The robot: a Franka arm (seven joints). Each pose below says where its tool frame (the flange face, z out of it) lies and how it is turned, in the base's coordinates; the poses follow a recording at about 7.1 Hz.
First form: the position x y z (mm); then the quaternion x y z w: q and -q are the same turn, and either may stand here.
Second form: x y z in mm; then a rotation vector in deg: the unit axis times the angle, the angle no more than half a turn. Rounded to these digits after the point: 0 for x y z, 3 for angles.
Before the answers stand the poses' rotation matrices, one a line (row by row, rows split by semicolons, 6 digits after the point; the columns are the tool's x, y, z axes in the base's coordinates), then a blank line. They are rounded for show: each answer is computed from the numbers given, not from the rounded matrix.
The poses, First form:
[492, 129, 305, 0.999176, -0.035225, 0.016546, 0.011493]
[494, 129, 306, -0.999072, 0.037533, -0.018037, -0.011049]
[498, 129, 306, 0.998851, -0.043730, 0.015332, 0.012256]
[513, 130, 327, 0.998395, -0.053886, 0.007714, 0.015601]
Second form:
0.996971 -0.070772 0.032255; -0.070012 -0.997254 -0.024133; 0.033874 0.021801 -0.999188
0.996532 -0.075395 0.035211; -0.074598 -0.996938 -0.023431; 0.036870 0.020724 -0.999105
0.995705 -0.087735 0.029557; -0.086984 -0.995875 -0.025825; 0.031701 0.023143 -0.999229
0.994074 -0.107840 0.013722; -0.107358 -0.993706 -0.031983; 0.017085 0.030321 -0.999394

[492, 129, 305, 178.548, -6.295, 2.957]
[494, 129, 306, 178.579, -6.709, 3.224]
[498, 129, 306, 178.404, -7.811, 2.738]
[513, 130, 327, 177.948, -9.604, 1.375]

